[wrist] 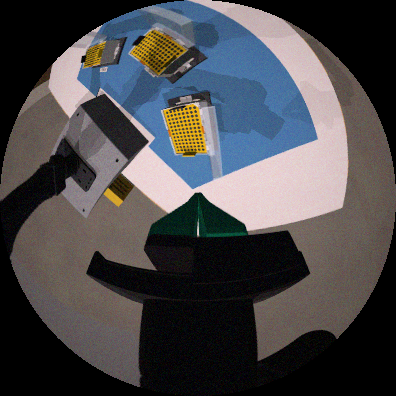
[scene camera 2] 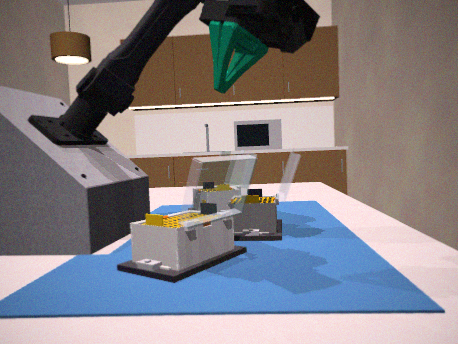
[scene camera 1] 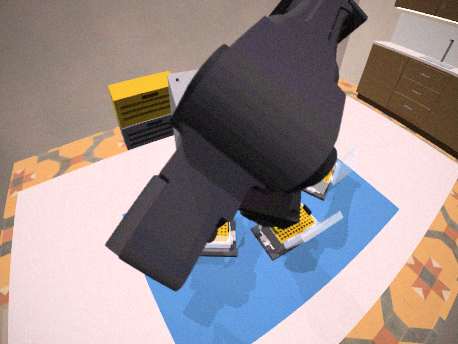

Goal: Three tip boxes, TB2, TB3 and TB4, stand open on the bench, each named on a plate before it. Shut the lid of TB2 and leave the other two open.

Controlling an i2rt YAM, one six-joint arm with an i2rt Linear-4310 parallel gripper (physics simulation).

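Three tip boxes with yellow perforated racks stand on the blue mat. The nearest box to the gripper in the wrist view has its clear lid open along its right side there. The middle box has its clear lid open. The third box also has its lid open. The name plates are too blurred to read. My gripper is shut and empty, high above the boxes; the arm hides its fingers in scene camera 1.
The blue mat lies on the pale bench. The grey arm pedestal stands beside the mat. A yellow and dark cabinet stands behind the bench. The arm covers much of the boxes in scene camera 1.
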